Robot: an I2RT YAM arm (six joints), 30 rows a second.
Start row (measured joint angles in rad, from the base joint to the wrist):
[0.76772 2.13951 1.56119 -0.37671 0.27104 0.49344]
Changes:
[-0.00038 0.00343 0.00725 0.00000 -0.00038 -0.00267]
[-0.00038 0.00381 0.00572 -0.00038 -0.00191 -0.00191]
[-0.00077 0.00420 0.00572 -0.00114 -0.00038 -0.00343]
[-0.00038 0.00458 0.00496 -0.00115 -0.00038 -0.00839]
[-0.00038 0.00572 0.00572 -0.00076 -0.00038 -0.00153]
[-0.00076 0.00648 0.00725 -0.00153 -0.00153 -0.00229]
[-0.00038 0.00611 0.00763 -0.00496 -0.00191 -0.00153]
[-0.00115 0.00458 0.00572 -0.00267 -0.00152 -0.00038]
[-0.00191 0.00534 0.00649 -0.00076 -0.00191 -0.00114]
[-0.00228 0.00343 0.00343 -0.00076 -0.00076 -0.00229]
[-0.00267 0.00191 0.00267 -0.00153 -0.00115 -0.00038]
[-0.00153 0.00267 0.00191 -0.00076 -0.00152 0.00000]
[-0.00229 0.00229 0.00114 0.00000 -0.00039 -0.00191]
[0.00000 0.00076 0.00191 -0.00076 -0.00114 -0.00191]
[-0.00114 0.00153 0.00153 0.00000 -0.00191 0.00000]
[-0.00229 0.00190 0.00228 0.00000 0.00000 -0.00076]
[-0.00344 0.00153 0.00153 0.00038 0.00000 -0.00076]
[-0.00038 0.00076 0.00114 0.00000 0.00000 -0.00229]
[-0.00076 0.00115 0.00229 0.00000 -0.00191 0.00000]
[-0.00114 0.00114 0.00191 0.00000 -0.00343 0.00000]
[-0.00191 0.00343 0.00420 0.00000 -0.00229 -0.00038]
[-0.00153 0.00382 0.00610 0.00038 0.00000 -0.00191]
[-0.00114 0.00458 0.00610 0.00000 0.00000 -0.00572]
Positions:
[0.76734 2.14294 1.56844 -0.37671 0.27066 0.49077]
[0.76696 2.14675 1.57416 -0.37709 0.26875 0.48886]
[0.76619 2.15095 1.57988 -0.37823 0.26837 0.48543]
[0.76581 2.15553 1.58484 -0.37938 0.26799 0.47704]
[0.76543 2.16125 1.59056 -0.38014 0.26761 0.47551]
[0.76467 2.16773 1.59781 -0.38167 0.26608 0.47322]
[0.76429 2.17384 1.60544 -0.38663 0.26417 0.47169]
[0.76314 2.17842 1.61116 -0.38930 0.26265 0.47131]
[0.76123 2.18376 1.61765 -0.39006 0.26074 0.47017]
[0.75895 2.18719 1.62108 -0.39082 0.25998 0.46788]
[0.75628 2.18910 1.62375 -0.39235 0.25883 0.46750]
[0.75475 2.19177 1.62566 -0.39311 0.25731 0.46750]
[0.75246 2.19406 1.62680 -0.39311 0.25692 0.46559]
[0.75246 2.19482 1.62871 -0.39387 0.25578 0.46368]
[0.75132 2.19635 1.63024 -0.39387 0.25387 0.46368]
[0.74903 2.19825 1.63252 -0.39387 0.25387 0.46292]
[0.74559 2.19978 1.63405 -0.39349 0.25387 0.46216]
[0.74521 2.20054 1.63519 -0.39349 0.25387 0.45987]
[0.74445 2.20169 1.63748 -0.39349 0.25196 0.45987]
[0.74331 2.20283 1.63939 -0.39349 0.24853 0.45987]
[0.74140 2.20626 1.64359 -0.39349 0.24624 0.45949]
[0.73987 2.21008 1.64969 -0.39311 0.24624 0.45758]
[0.73873 2.21466 1.65579 -0.39311 0.24624 0.45186]

